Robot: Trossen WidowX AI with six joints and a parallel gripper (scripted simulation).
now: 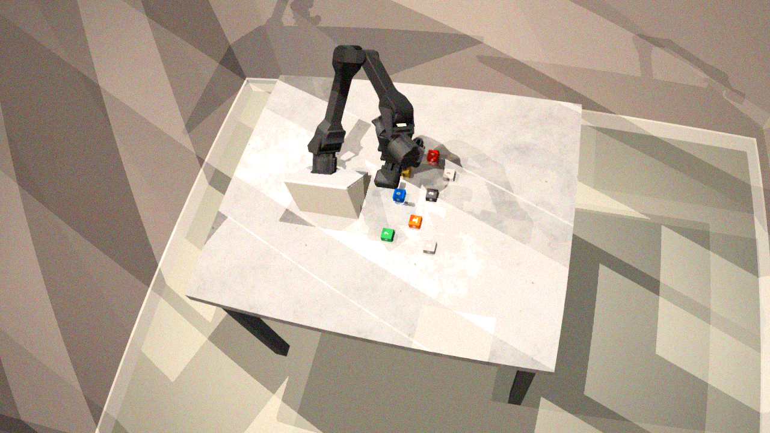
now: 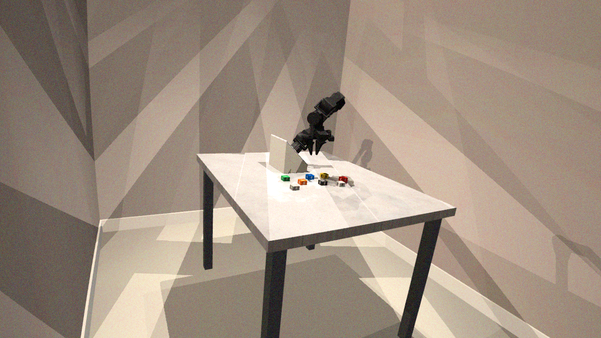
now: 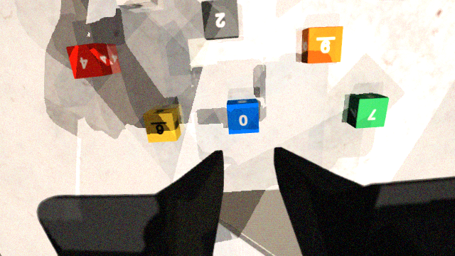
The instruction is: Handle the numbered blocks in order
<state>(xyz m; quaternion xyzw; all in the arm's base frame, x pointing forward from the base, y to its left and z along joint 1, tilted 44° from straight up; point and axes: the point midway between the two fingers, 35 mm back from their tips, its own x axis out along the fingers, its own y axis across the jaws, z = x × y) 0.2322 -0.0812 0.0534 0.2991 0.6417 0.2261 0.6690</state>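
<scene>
Now: the dark grey 2 block 11 cm below my gripper tip, 8 cm ahead of it and 1 cm to the left of it. From my gripper tip the other things lie so: yellow block (11 cm below, 9 cm to the left, 1 cm behind); blue 0 block (11 cm below, 1 cm behind); orange block (11 cm below, 8 cm to the right, 5 cm ahead).
</scene>
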